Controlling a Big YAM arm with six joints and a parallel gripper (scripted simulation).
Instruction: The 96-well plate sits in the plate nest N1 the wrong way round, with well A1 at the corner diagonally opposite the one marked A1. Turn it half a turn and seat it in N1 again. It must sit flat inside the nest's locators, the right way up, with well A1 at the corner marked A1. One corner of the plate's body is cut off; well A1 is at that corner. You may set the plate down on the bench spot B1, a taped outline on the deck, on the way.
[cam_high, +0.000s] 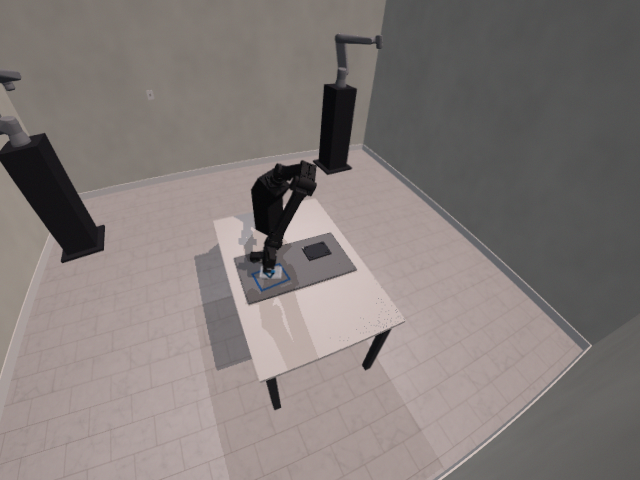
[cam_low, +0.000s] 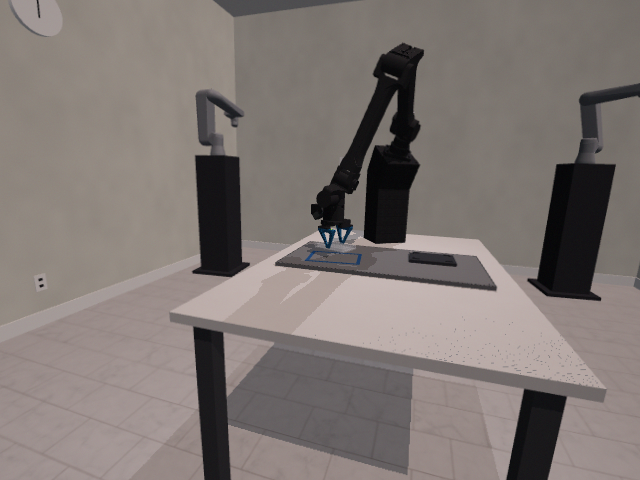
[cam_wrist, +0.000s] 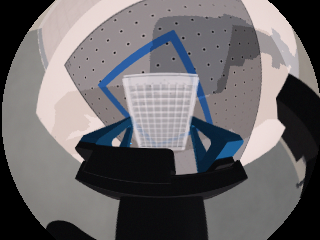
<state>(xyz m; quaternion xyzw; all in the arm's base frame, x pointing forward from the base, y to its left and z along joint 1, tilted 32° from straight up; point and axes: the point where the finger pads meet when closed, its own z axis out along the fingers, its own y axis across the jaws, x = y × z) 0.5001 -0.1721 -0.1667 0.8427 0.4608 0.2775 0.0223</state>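
My gripper is now 6 cm past the dark plate nest N1, 35 cm to the right of it and 4 cm above it. The rest, counted from my hand: 96-well plate (1 cm below).
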